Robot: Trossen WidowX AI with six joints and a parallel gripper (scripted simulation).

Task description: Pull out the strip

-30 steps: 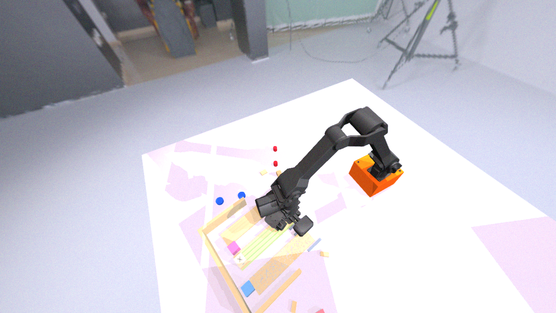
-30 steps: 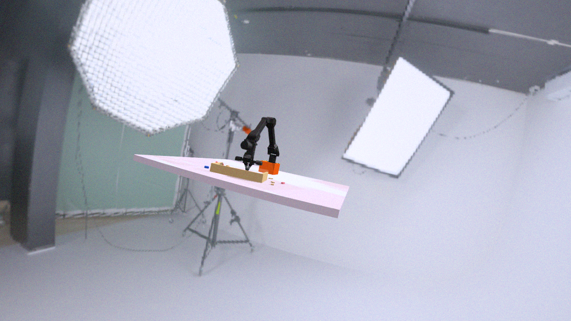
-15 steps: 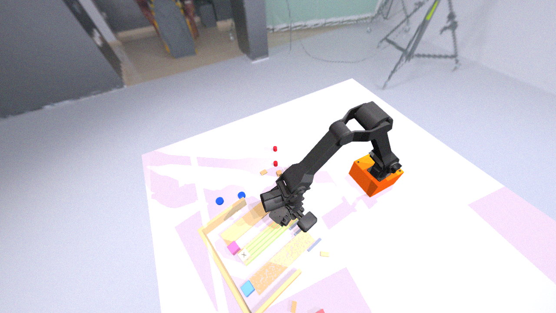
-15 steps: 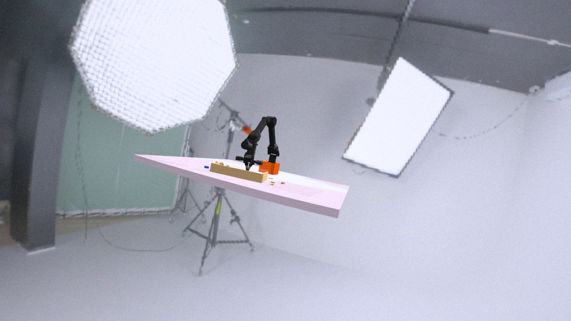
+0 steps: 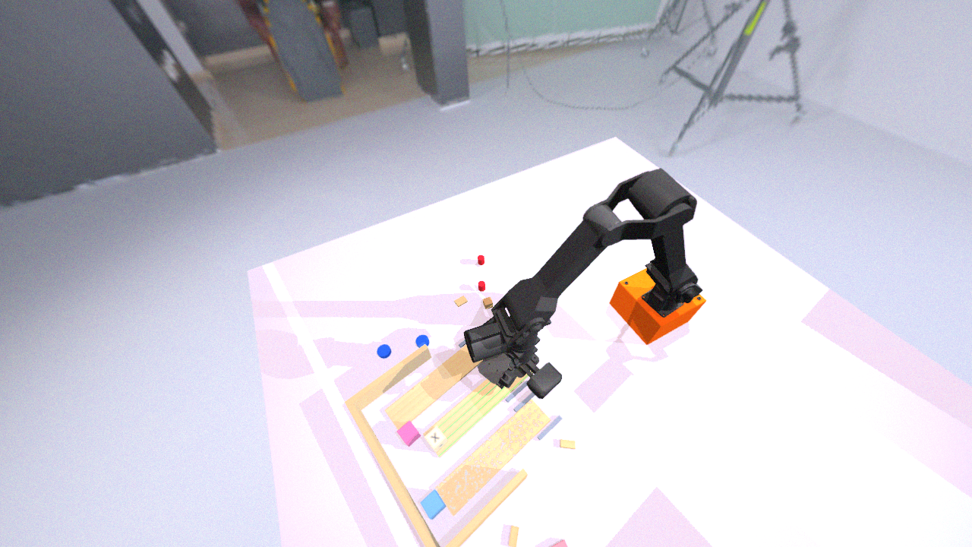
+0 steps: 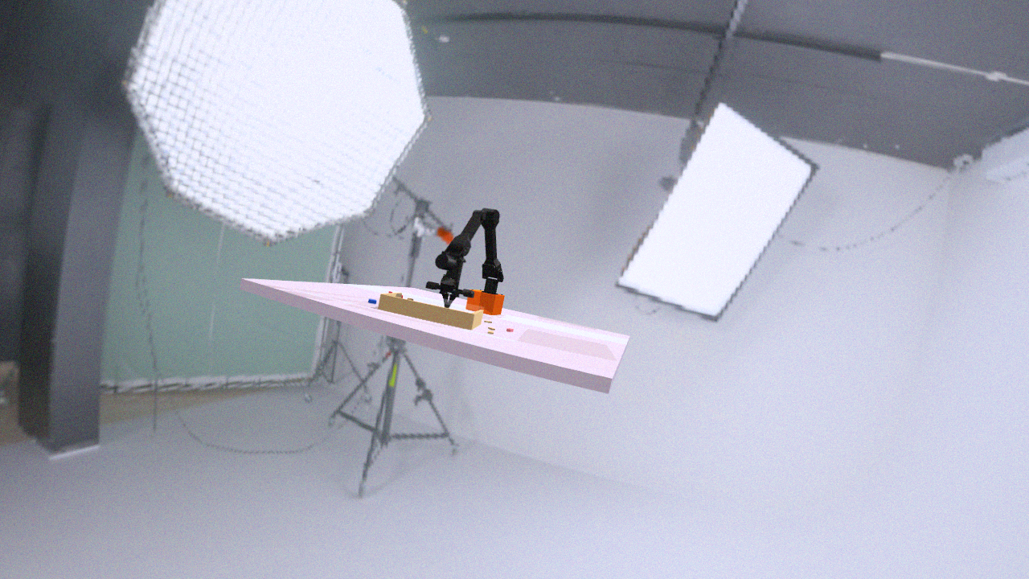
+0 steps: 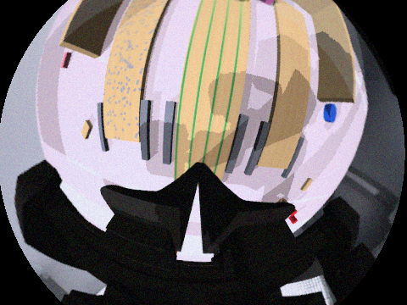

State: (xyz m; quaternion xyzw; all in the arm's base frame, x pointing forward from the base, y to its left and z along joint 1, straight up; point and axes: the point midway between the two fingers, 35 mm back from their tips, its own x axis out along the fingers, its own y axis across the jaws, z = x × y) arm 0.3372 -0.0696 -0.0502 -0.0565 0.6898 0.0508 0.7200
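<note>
Right now the strip is 100 mm ahead of my gripper tip and 20 mm to the left of it.
</note>
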